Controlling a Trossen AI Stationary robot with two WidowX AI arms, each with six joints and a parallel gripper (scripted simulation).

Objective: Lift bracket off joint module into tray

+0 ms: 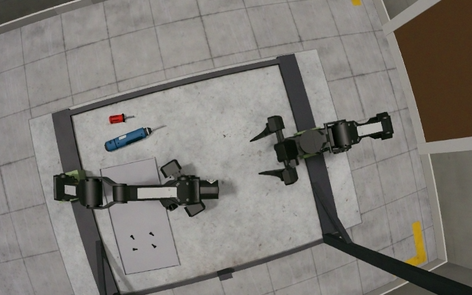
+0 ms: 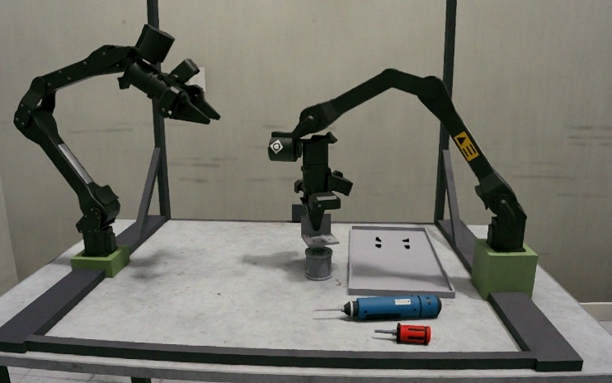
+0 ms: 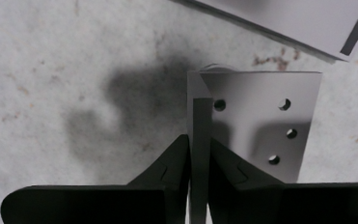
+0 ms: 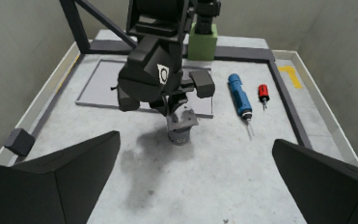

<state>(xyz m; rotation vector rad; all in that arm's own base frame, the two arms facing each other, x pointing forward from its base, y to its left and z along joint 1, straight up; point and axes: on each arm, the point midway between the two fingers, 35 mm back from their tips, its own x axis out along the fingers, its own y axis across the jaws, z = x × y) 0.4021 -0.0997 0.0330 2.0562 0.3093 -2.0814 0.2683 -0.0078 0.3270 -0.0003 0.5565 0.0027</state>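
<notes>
Now: left hand 190 mm to the right of the flat grey tray, 130 mm above it and 90 mm past it. Also, from my left hand: grey l-shaped bracket (40 mm below, 30 mm ahead, 10 mm to the left); red stubby screwdriver (290 mm ahead, 190 mm to the left, 120 mm below); grey cylindrical joint module (100 mm below, 30 mm ahead, 10 mm to the left).
</notes>
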